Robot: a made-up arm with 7 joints.
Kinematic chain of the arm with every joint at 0, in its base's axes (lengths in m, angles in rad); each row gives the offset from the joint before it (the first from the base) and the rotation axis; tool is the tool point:
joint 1: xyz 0 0 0.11 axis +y
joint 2: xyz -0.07 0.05 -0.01 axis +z
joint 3: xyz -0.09 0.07 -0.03 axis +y
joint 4: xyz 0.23 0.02 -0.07 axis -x
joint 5: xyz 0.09 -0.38 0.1 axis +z
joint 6: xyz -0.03 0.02 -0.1 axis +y
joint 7: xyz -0.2 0.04 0 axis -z
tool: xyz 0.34 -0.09 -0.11
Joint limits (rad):
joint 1: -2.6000..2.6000
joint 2: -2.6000..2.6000
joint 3: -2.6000..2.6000
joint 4: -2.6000..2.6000
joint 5: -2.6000..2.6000
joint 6: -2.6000..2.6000
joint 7: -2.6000..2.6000
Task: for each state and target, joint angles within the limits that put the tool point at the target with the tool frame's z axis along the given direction. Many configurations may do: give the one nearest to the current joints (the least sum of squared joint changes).
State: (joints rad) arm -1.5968 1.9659 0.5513 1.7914 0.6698 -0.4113 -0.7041
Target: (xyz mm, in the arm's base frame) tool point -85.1 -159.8 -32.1 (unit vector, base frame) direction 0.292 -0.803 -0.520
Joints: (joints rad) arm -1.7710 2.3442 -0.1805 2.3407 1.2193 -0.6484 -1.2267
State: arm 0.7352 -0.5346 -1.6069 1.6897 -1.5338 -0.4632 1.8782
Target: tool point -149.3 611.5 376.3 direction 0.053 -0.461 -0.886
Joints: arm 0.8192 -0.8030 -1.4888 2.1520 -0.8908 -0.9147 1.1727
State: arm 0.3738 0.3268 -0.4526 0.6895 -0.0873 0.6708 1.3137
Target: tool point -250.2 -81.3 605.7 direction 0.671 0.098 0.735
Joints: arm 0.5710 0.1581 -0.7586 0.9438 -0.4945 1.1573 1.4622
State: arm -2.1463 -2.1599 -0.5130 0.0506 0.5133 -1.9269 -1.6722
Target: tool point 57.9 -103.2 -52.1 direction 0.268 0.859 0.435
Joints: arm -2.0998 -2.2104 -0.2904 -0.1183 0.3521 -1.7260 -1.0254
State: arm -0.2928 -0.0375 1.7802 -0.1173 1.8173 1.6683 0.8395
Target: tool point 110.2 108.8 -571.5 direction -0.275 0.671 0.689
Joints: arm -0.6741 -0.7454 2.0277 0.0107 2.2359 2.1806 1.1574
